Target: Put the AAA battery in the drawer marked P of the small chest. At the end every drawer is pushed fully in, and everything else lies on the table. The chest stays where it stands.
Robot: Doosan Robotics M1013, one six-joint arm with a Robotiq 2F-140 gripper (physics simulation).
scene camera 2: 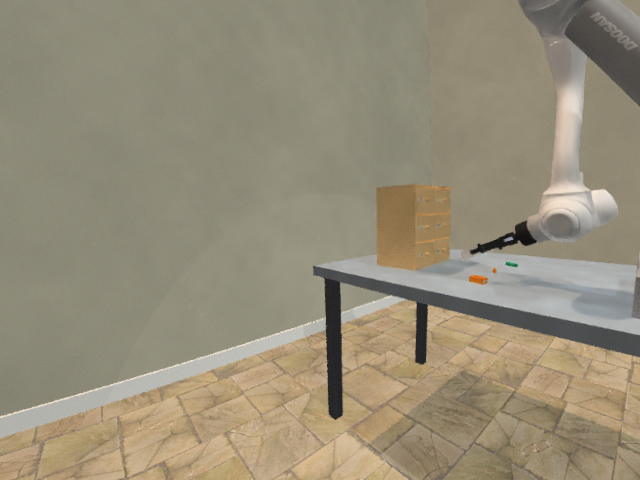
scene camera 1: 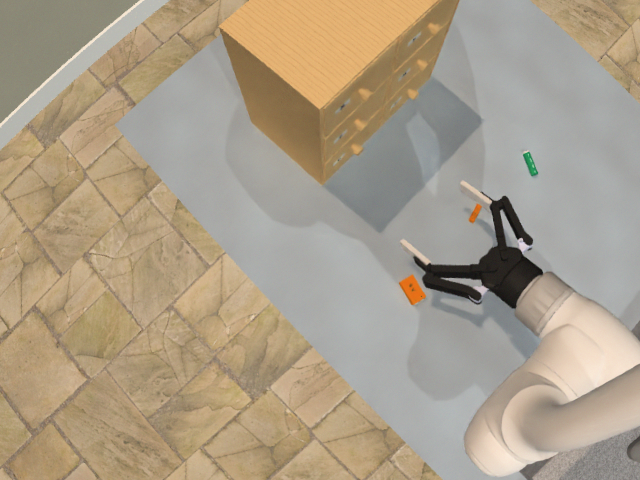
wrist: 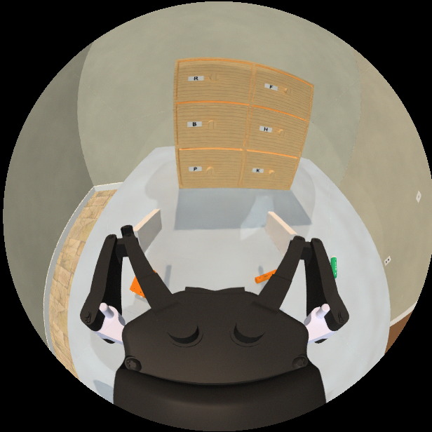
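Observation:
The small chest stands upright on the table, all drawers looking flush. The drawer marked P is at the bottom left in the wrist view. A green cylinder and a smaller, thin orange piece lie on the table; I cannot read which is the AAA battery. My gripper is wide open and empty, low above the table, tilted toward the chest's front and short of its knobs.
An orange block with dark marks lies on the table near the gripper's left finger in the wrist view. The chest's round knobs stick out from the drawer fronts. Walls stand behind the table.

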